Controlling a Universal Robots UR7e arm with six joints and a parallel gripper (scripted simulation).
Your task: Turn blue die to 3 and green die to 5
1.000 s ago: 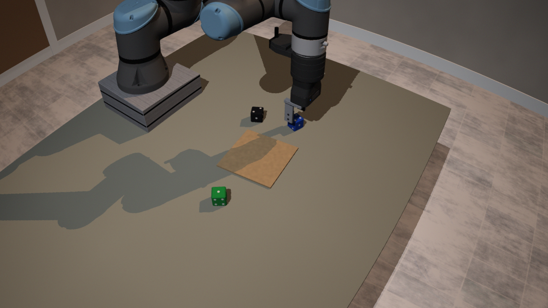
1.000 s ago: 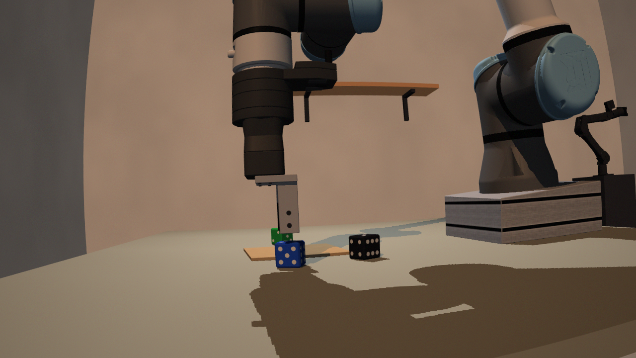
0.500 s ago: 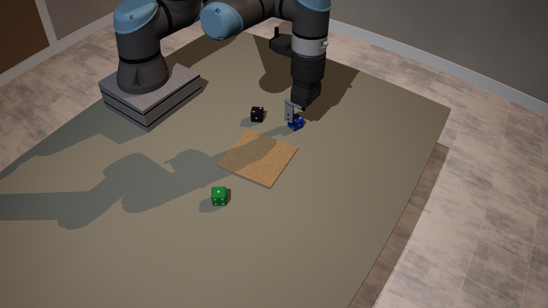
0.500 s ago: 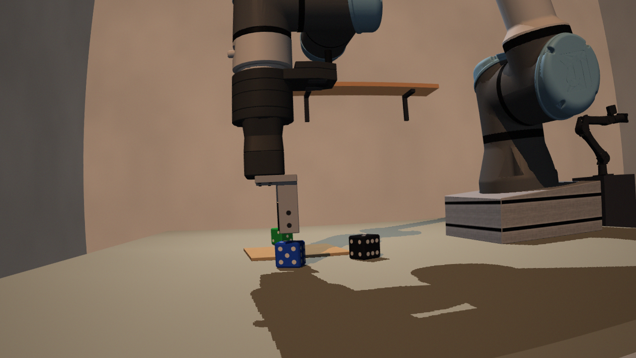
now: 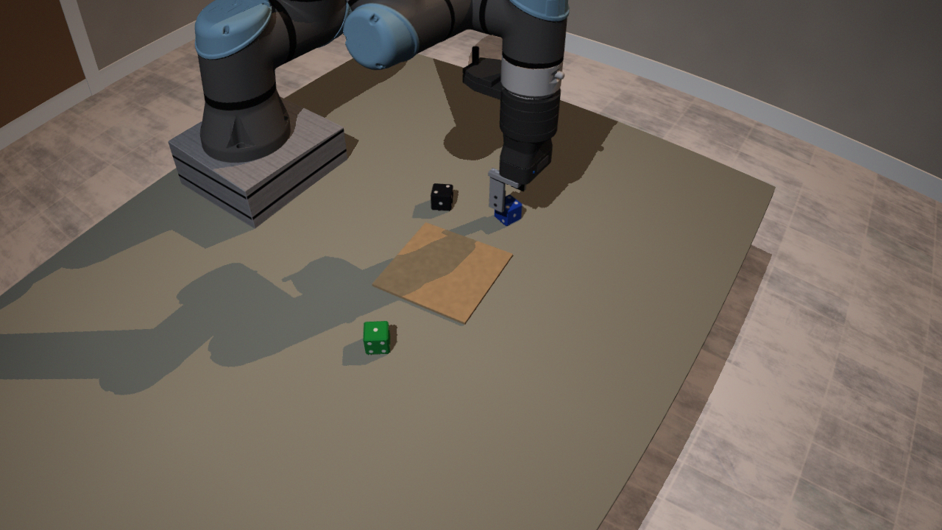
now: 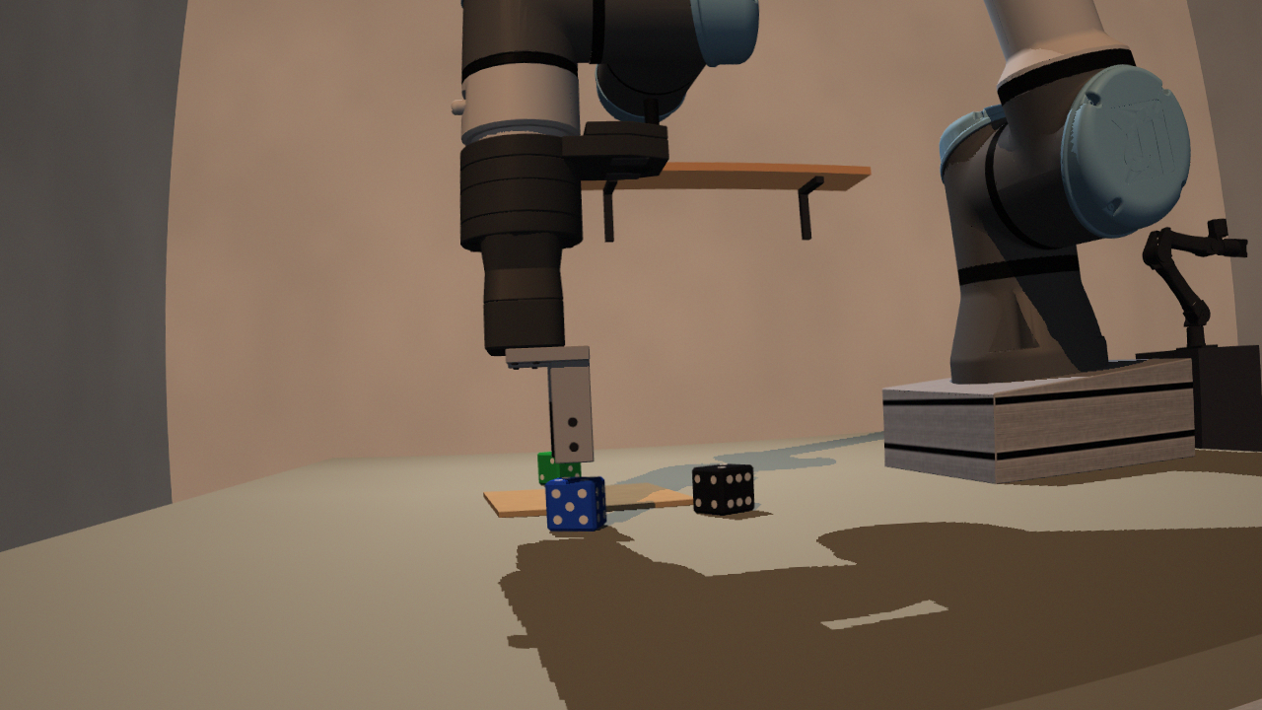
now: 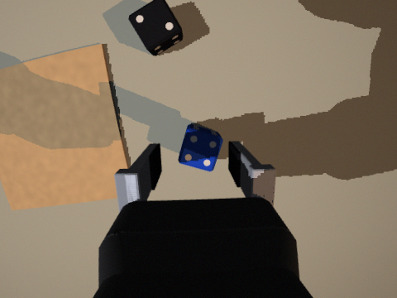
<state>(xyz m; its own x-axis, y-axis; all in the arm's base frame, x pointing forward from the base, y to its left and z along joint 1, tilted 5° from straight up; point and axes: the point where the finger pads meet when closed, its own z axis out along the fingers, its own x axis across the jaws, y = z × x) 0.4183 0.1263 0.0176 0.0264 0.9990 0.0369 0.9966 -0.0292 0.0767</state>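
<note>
My hand is 40 mm above the blue die. From my hand the other things lie so: green die 290 mm to the right, 40 mm below, 10 mm behind; brown mat 140 mm to the right, 60 mm below, 20 mm behind; black die 100 mm behind, 40 mm below, 20 mm to the right.
</note>
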